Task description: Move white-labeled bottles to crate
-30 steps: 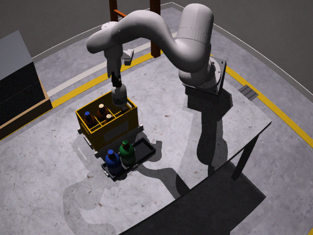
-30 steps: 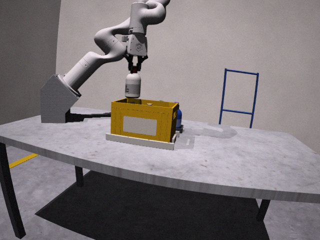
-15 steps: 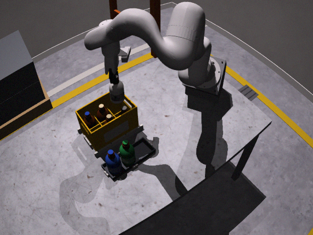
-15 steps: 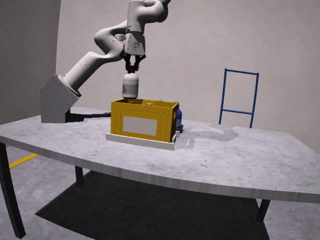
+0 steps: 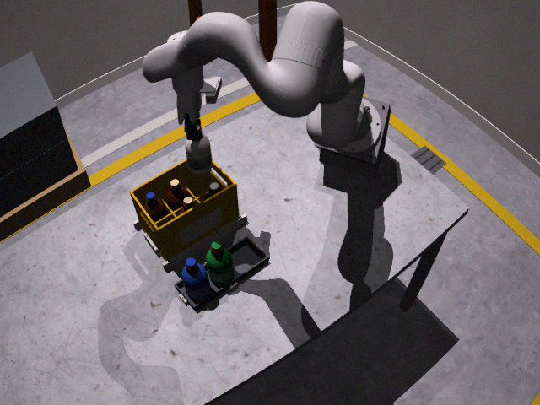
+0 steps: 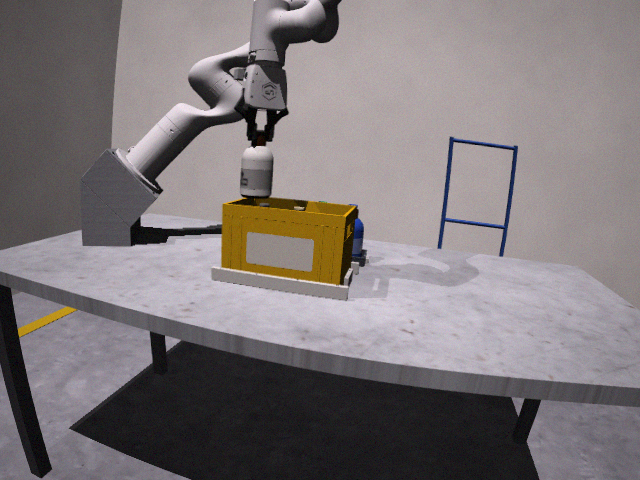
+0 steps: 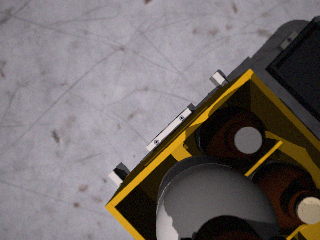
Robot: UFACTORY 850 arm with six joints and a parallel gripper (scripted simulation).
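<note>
The white-labeled bottle is 70 mm below my hand. Round my hand: crate 80 mm ahead, 40 mm to the left, 250 mm below; then green bottle 70 mm ahead, 260 mm to the left, 250 mm below; then blue bottle 150 mm ahead, 280 mm to the left, 250 mm below.
</note>
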